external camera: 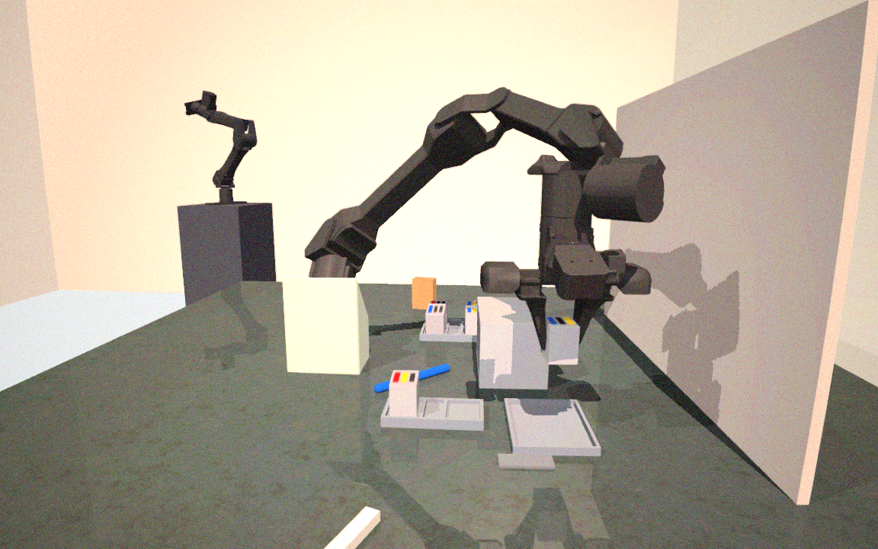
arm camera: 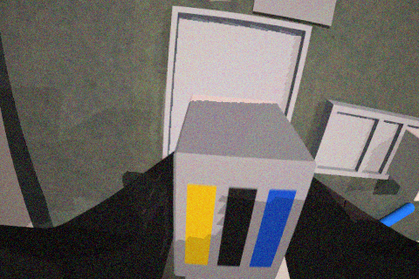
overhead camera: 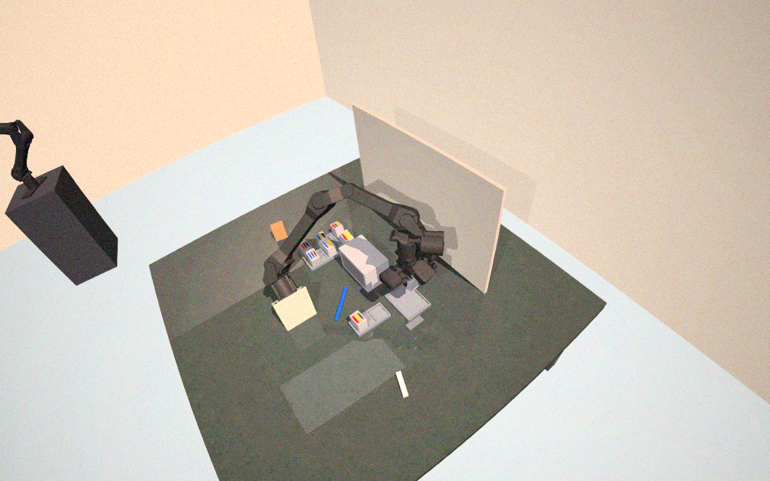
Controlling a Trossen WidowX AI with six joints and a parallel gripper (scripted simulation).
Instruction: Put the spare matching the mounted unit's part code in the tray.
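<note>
The grey tray is 10 cm below my gripper tip and 1 cm behind it. Round my gripper tip: blue pen (20 cm behind, 12 cm to the left, 10 cm below); grey unit (21 cm to the left, 7 cm behind, 5 cm below); grey spare block (2 cm above).
</note>
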